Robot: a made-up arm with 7 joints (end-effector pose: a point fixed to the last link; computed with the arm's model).
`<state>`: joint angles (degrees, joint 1 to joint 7).
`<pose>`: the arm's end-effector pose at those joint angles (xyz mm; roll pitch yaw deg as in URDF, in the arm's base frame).
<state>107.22 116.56 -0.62 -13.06 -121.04 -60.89 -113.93</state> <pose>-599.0 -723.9 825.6 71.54 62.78 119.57</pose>
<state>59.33 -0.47 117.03 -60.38 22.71 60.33 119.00</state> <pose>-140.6 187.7 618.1 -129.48 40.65 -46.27</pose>
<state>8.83 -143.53 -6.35 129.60 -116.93 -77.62 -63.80</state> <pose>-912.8 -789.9 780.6 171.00 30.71 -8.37</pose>
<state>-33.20 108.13 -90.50 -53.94 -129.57 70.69 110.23</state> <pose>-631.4 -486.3 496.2 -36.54 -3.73 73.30</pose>
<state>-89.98 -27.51 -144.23 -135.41 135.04 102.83 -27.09</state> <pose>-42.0 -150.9 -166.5 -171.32 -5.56 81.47</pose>
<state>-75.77 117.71 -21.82 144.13 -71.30 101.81 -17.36</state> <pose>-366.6 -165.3 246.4 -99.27 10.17 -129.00</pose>
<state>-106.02 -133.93 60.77 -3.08 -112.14 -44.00 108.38</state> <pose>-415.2 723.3 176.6 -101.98 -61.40 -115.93</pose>
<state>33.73 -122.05 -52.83 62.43 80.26 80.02 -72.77</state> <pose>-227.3 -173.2 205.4 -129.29 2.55 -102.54</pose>
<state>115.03 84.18 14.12 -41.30 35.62 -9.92 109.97</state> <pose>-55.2 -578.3 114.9 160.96 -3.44 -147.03</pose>
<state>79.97 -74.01 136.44 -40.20 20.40 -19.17 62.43</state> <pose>-397.1 245.3 353.2 -52.62 -37.65 -177.39</pose>
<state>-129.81 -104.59 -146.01 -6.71 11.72 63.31 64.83</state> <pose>114.4 -9.7 -459.3 55.49 1.39 143.31</pose>
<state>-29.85 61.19 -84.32 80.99 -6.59 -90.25 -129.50</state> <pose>559.6 859.6 868.8 -16.93 21.12 -155.39</pose>
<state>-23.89 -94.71 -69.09 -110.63 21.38 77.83 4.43</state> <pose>-107.3 -99.6 147.0 -159.34 30.73 31.08</pose>
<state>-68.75 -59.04 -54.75 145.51 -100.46 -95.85 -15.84</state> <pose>-207.9 -721.4 -326.2 -151.35 -36.18 -28.53</pose>
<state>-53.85 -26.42 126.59 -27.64 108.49 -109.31 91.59</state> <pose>-267.0 -338.5 199.4 -96.96 1.34 -156.46</pose>
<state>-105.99 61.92 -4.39 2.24 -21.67 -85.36 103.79</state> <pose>-282.1 213.7 1076.1 -86.35 -6.63 98.85</pose>
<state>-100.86 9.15 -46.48 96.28 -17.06 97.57 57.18</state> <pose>478.8 -146.2 261.1 148.18 29.37 -162.29</pose>
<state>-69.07 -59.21 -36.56 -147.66 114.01 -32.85 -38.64</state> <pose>-450.7 -80.4 532.1 -152.23 79.68 -83.37</pose>
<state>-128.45 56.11 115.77 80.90 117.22 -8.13 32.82</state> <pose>147.2 -255.3 702.3 118.43 14.83 -112.33</pose>
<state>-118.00 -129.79 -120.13 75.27 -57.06 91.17 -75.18</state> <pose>-575.5 -19.1 118.3 38.79 50.81 169.14</pose>
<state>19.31 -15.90 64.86 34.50 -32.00 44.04 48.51</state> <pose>369.0 -285.3 19.4 -9.46 47.65 74.96</pose>
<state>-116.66 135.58 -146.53 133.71 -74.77 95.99 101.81</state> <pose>-163.8 -117.9 862.0 -40.98 81.30 14.19</pose>
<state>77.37 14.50 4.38 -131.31 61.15 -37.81 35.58</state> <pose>-419.7 197.4 -129.1 -127.05 -37.68 -143.73</pose>
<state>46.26 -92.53 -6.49 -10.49 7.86 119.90 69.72</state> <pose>-61.6 -706.0 -44.4 -150.36 -49.53 160.02</pose>
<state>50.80 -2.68 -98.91 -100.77 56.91 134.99 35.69</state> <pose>-371.5 17.1 117.4 74.59 50.86 -50.54</pose>
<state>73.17 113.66 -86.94 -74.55 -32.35 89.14 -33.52</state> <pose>-699.3 38.9 -33.3 -108.35 -47.96 163.77</pose>
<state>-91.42 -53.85 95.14 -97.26 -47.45 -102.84 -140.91</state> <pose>-957.0 431.5 527.7 -57.58 12.79 -25.57</pose>
